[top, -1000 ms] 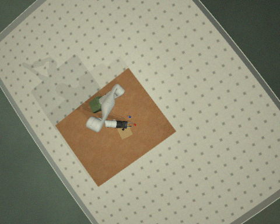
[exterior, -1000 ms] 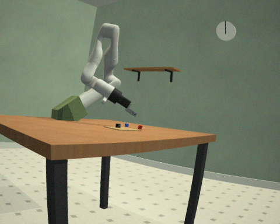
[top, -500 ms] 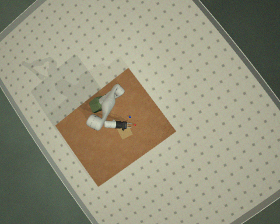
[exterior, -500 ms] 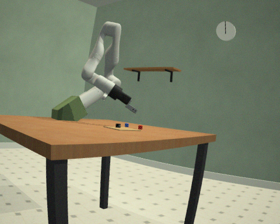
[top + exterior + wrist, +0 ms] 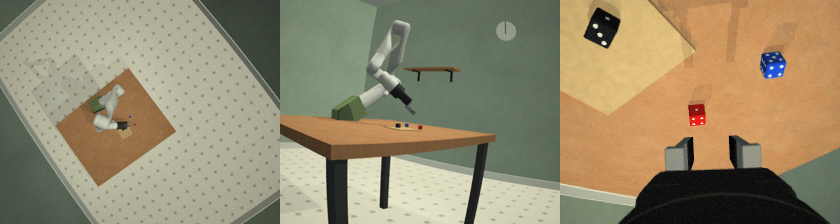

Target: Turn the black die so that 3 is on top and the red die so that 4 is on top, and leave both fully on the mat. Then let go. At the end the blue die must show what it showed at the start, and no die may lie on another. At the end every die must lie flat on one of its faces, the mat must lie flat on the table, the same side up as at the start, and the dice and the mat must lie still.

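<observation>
The red die is 40 mm ahead of my hand, 40 mm to the left of it and 80 mm below it. From my hand the other things lie so: tan mat 40 mm ahead, 110 mm to the right, 90 mm below; then blue die 70 mm behind, 40 mm to the left, 80 mm below; then black die 10 mm ahead, 110 mm to the right, 80 mm below.
</observation>
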